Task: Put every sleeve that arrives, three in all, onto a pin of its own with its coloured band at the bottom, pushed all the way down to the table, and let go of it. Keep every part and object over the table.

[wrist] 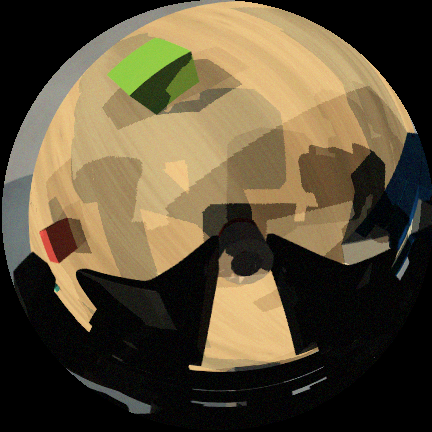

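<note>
A dark grey sleeve (pixel 236 236) is between the fingertips in the wrist view, with its open end and dark hole facing the camera. A thin dark red edge of its coloured band shows at the far end. My gripper (pixel 242 241) is shut on this sleeve, with one black finger on each side. The sleeve's lower end is in shadow, and I cannot tell whether it touches the table (pixel 250 320). I cannot make out a pin or another sleeve in this view.
A bright green block (pixel 150 62) is at the upper left. A small red block (pixel 60 241) is at the left. A dark blue object (pixel 411 162) stands at the right edge, with a pale grey piece (pixel 365 251) near it. Shadows cross the wooden table top.
</note>
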